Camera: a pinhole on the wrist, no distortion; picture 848 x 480 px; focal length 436.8 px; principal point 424.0 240.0 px. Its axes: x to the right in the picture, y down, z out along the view. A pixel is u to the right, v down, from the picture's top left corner.
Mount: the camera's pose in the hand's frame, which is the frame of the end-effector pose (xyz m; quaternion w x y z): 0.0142 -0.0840 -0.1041 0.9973 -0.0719 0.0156 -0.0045
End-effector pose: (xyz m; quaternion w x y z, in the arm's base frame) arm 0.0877 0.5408 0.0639 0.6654 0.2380 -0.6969 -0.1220
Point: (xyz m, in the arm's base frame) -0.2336 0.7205 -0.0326
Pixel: 218 428
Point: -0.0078 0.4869 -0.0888
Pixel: 161 131
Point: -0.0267 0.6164 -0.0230
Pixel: 162 421
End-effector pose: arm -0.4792 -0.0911 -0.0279 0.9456 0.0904 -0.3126 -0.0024
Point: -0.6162 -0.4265 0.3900
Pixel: 526 43
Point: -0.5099 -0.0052 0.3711
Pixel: 592 409
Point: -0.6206 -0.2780 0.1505
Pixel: 397 98
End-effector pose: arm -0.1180 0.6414 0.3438 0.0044 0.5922 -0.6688 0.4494
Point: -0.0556 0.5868 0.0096
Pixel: 221 442
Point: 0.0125 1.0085 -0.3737
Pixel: outside the picture
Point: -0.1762 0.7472 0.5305
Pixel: behind the camera
